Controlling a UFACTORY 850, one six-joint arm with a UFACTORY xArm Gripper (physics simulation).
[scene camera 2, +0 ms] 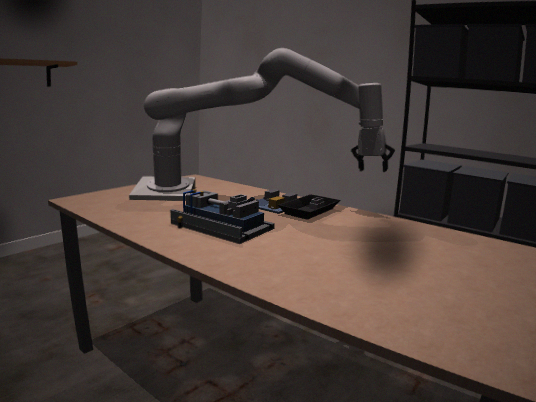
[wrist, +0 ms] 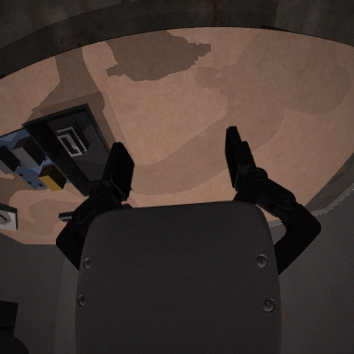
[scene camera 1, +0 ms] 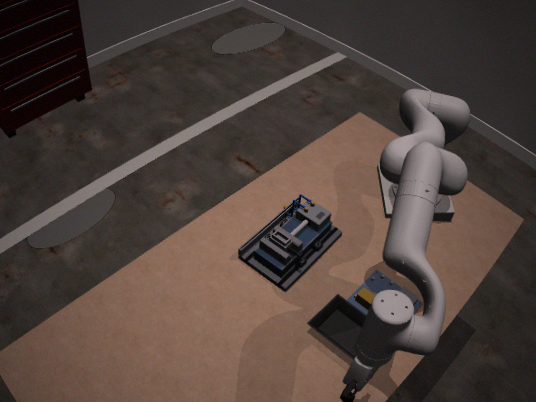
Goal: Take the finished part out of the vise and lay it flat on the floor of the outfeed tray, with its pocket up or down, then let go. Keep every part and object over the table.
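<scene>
The finished part, a grey block with a rectangular pocket facing up (scene camera 1: 281,237) (scene camera 2: 239,198), sits between the jaws of the blue and grey vise (scene camera 1: 314,215) (scene camera 2: 252,218). The black outfeed tray (scene camera 1: 350,309) (scene camera 2: 300,209) (wrist: 50,142) stands on the table to one side of the vise. A dark block with a light rectangular outline (scene camera 2: 316,201) (wrist: 71,141) shows inside the tray; the arm hides that area in scene camera 1. My gripper (scene camera 1: 348,392) (scene camera 2: 373,168) (wrist: 174,145) is open and empty, pointing down high above the table, beyond the tray and well away from the vise.
The vise stands in a dark, low-walled base (scene camera 1: 312,262) (scene camera 2: 207,226). A blue fixture plate (scene camera 1: 377,281) (wrist: 32,176) with a yellow block (scene camera 1: 365,297) (scene camera 2: 276,201) (wrist: 52,177) and grey blocks adjoins the tray. Blue rails (scene camera 1: 302,201) (scene camera 2: 189,200) rise at the vise's end nearer the robot base.
</scene>
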